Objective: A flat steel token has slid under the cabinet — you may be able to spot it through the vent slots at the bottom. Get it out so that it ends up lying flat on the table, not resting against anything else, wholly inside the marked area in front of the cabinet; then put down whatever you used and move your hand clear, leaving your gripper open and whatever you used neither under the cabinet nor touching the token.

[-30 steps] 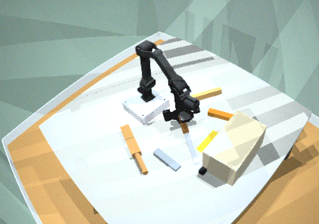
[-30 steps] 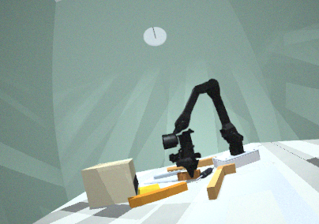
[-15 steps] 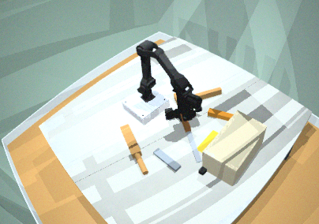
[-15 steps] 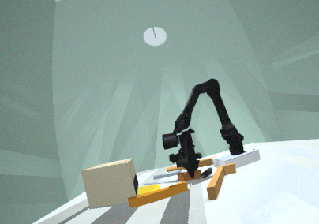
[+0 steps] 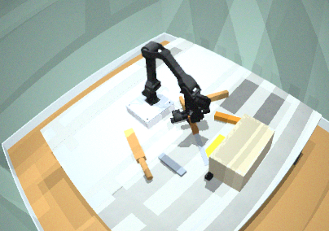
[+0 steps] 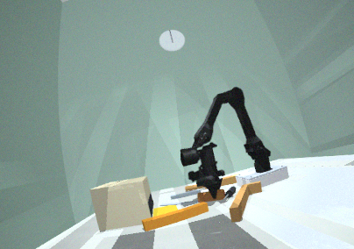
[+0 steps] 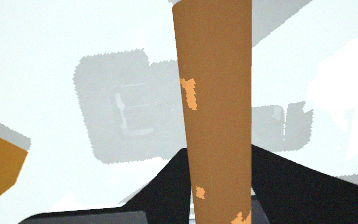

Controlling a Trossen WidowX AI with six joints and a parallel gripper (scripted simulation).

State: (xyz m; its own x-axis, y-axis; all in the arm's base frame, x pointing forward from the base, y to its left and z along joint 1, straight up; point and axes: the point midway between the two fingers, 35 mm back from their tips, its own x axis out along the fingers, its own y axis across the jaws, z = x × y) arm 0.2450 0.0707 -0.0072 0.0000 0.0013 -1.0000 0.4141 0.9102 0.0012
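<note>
Right now my gripper tip is 150 mm short of the orange bar, 170 mm to the right of it and 10 mm below it. Round my gripper tip: orange paddle 330 mm to the right, 10 mm above; grey flat bar 130 mm ahead, 240 mm to the right.
</note>
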